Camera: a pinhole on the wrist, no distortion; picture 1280 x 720 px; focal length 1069.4 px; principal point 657.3 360.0 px. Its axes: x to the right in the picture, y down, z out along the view. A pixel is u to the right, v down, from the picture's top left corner.
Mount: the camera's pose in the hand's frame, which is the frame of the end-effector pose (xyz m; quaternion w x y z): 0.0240 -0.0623 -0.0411 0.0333 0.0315 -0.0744 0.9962
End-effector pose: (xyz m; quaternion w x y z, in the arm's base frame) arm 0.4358 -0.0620 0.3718 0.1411 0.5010 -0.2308 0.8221
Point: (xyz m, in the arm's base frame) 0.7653 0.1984 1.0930
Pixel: outside the picture
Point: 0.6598 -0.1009 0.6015
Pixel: 465.7 391.2
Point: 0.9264 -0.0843 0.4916
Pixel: 1017.5 610.5
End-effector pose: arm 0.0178 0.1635 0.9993 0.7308 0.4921 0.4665 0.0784
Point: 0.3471 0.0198 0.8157
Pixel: 199.4 288.0
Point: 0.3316 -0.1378 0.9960
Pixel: 782.9 167.2
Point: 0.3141 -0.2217 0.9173
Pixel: 782.5 404.1
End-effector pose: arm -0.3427 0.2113 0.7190 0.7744 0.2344 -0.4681 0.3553
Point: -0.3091 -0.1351 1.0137
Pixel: 360.9 625.6
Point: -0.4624 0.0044 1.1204
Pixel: 176.2 80.6
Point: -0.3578 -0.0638 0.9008
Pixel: 573.6 501.6
